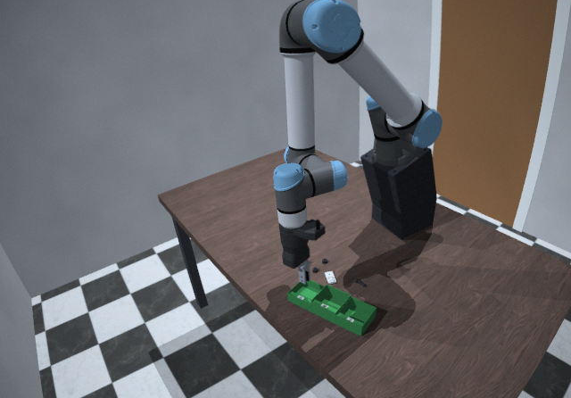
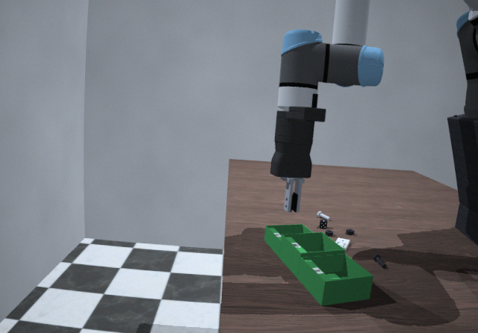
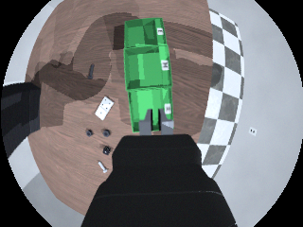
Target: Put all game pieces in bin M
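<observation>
My gripper is now 10 mm past the green bin, 90 mm to the right of it and 70 mm above it. Also, from my hand: black die: 120 mm behind, 110 mm to the right, 90 mm below; black bolt: 150 mm behind, 90 mm to the left, 90 mm below; white domino: 120 mm behind, 10 mm to the left, 90 mm below.
</observation>
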